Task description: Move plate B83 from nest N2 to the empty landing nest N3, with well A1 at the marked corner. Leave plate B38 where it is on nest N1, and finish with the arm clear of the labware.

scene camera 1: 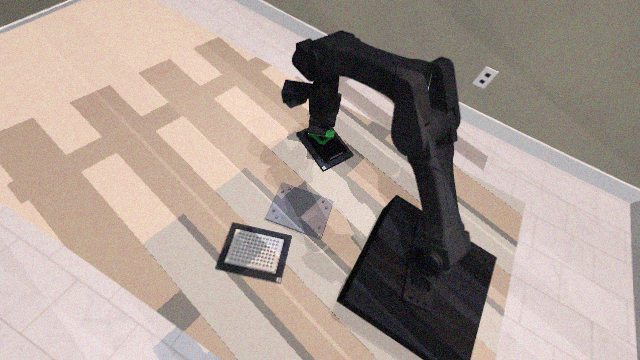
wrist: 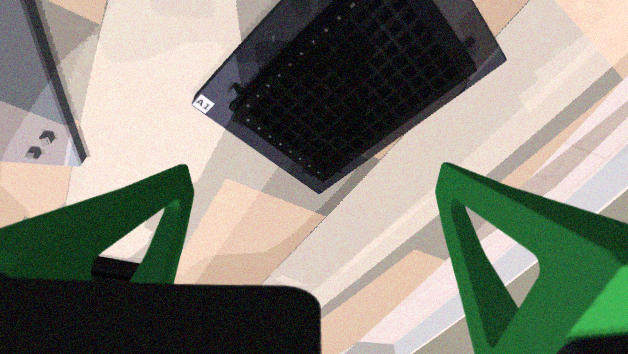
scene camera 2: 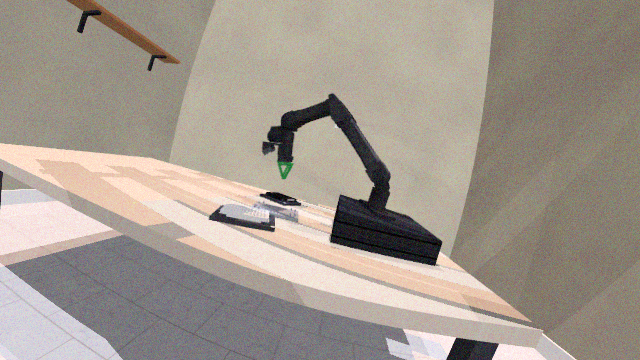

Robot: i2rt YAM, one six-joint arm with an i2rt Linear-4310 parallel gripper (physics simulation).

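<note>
My gripper (scene camera 1: 321, 138) (scene camera 2: 284, 176) (wrist: 314, 177) is open and empty, high above the black plate. The black plate (scene camera 1: 328, 150) (scene camera 2: 283, 197) (wrist: 350, 90), B83 by its place, lies in dark nest N2 (scene camera 1: 321, 162) (wrist: 220, 110). In the wrist view it is beyond the fingertips and turned diagonally, with the nest's A1 tag at its left corner; its far end is cut off. Empty nest N3 (scene camera 1: 300, 220) (scene camera 2: 287, 212) (wrist: 30, 75) shows bare pegs. The white plate (scene camera 1: 255, 250) (scene camera 2: 245, 212), B38 by its place, lies in dark nest N1 (scene camera 1: 245, 271). The plates' printed labels are unreadable.
The arm's black base box (scene camera 1: 375, 280) (scene camera 2: 385, 235) stands to the right of the nests. N3 lies between N1 and N2. The wooden table's near edge (scene camera 2: 300, 295) runs across scene camera 2. A wall shelf (scene camera 2: 125, 32) hangs at the upper left.
</note>
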